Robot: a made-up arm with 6 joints. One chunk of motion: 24 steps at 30 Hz.
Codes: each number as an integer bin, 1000 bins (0 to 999) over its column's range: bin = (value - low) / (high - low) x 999, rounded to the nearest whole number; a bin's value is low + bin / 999 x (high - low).
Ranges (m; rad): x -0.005..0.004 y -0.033..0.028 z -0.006..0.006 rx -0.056..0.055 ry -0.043..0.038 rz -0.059..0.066
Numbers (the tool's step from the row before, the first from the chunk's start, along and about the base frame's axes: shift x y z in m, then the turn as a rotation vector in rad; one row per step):
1: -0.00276 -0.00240 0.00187 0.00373 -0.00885 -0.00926
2: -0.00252 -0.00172 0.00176 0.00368 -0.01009 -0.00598
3: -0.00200 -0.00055 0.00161 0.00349 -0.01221 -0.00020
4: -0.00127 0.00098 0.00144 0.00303 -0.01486 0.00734
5: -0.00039 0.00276 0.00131 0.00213 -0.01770 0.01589
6: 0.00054 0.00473 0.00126 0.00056 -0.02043 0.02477
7: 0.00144 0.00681 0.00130 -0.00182 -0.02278 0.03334
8: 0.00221 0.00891 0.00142 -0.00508 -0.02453 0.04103
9: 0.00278 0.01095 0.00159 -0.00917 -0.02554 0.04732
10: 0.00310 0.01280 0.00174 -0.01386 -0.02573 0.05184
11: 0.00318 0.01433 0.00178 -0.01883 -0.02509 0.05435
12: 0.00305 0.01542 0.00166 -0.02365 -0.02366 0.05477
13: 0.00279 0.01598 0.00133 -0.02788 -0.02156 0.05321
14: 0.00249 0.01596 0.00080 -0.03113 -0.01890 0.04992
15: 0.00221 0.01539 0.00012 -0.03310 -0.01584 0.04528
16: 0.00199 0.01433 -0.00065 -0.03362 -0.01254 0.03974
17: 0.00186 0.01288 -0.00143 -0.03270 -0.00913 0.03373
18: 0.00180 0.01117 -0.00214 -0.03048 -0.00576 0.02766
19: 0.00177 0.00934 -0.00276 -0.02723 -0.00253 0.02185
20: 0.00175 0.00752 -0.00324 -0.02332 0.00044 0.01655
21: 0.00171 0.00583 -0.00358 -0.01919 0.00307 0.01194
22: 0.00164 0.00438 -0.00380 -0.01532 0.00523 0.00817
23: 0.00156 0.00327 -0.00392 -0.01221 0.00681 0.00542
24: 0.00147 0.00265 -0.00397 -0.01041 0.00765 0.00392
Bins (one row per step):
1: 249 501 655 538 421 398
2: 275 512 646 537 406 424
3: 333 531 634 535 380 470
4: 414 556 619 531 347 530
5: 512 586 609 523 312 599
6: 615 618 604 509 278 669
7: 715 652 608 488 249 738
8: 800 686 618 458 228 799
9: 864 720 632 421 215 850
10: 899 750 644 379 213 886
11: 908 775 648 335 221 906
12: 894 793 638 291 239 909
13: 865 802 610 253 264 897
14: 831 802 566 224 297 870
15: 800 792 509 206 335 833
16: 776 775 445 201 376 789
17: 761 751 380 210 418 741
18: 755 723 321 230 459 693
19: 751 693 270 259 499 646
20: 749 664 230 294 536 604
21: 745 636 201 331 568 567
22: 737 612 183 366 595 537
23: 728 594 173 394 614 515
24: 718 584 169 410 625 503

